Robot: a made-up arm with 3 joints. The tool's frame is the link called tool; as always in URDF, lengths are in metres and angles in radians.
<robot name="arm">
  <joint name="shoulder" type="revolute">
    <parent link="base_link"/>
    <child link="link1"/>
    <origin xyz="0 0 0.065" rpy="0 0 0"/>
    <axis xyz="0 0 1"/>
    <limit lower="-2.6" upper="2.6" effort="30" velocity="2.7"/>
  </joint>
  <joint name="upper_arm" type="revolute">
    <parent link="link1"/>
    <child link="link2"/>
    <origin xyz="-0.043 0.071 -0.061" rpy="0 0 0"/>
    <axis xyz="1 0 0"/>
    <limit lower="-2.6" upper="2.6" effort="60" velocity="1.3"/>
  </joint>
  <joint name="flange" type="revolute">
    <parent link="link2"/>
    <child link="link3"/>
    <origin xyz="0.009 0.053 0.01" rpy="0 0 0"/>
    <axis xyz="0 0 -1"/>
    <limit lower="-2.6" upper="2.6" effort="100" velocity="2.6"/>
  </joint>
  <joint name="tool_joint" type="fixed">
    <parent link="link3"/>
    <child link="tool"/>
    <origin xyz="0.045 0.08 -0.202" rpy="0 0 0"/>
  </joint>
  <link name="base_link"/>
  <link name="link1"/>
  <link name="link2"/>
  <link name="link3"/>
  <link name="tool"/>
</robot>
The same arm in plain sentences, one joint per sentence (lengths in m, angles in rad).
The arm has three revolute joints in a row. What follows holds with every joint at zero, and every direction is one of the base frame's.
The first joint sits 0.0650 m along +z from the base frame's origin and rotates about +z, from -2.6000 to 2.6000 rad.
The second joint sits 0.0430 m along -x and 0.0710 m along +y and 0.0610 m along -z from the first joint and rotates about +x, from -2.6000 to 2.6000 rad.
The third joint sits 0.0090 m along +x and 0.0530 m along +y and 0.0100 m along +z from the second joint and rotates about -z, from -2.6000 to 2.6000 rad.
The tool frame, which is the frame that the pose is given for, sits 0.0450 m along +x and 0.0800 m along +y and 0.2020 m along -z from the third joint; its axes are parallel to the base frame's.

